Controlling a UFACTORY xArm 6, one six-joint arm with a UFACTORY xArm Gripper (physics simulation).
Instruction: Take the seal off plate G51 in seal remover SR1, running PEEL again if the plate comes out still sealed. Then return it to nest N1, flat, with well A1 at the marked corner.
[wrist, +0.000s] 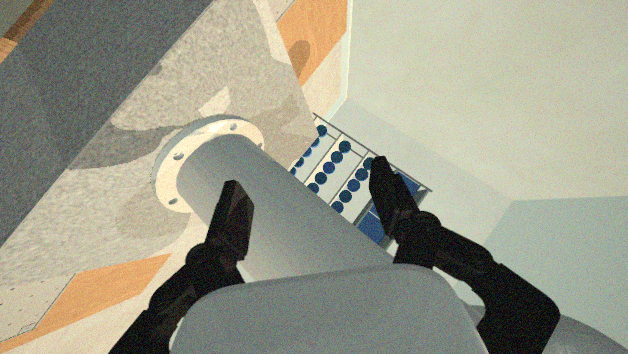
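Pixels of known places: gripper, fingertip midpoint: (307, 182); arm's base, origin of the base link: (216, 164).
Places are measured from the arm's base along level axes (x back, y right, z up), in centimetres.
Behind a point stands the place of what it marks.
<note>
My gripper (307, 182) {x -6.7, y 4.9, z 11.3 cm} is open, with its two black fingers wide apart and nothing between them. Behind the fingers shows the arm's own grey column, which runs down to a pale round base flange with bolt holes. Plate G51, seal remover SR1 and nest N1 do not show in the wrist view.
The arm's base flange (167, 185) {x -4.5, y -3.1, z 0.6 cm} sits on a speckled grey stone-like surface (165, 90) {x -8.8, y 4.0, z -0.4 cm}. A shelf rack (353, 220) with rows of dark blue round items stands beyond, right of the column. Orange-brown wooden panels (107, 285) lie at lower left and top. Pale walls fill the right.
</note>
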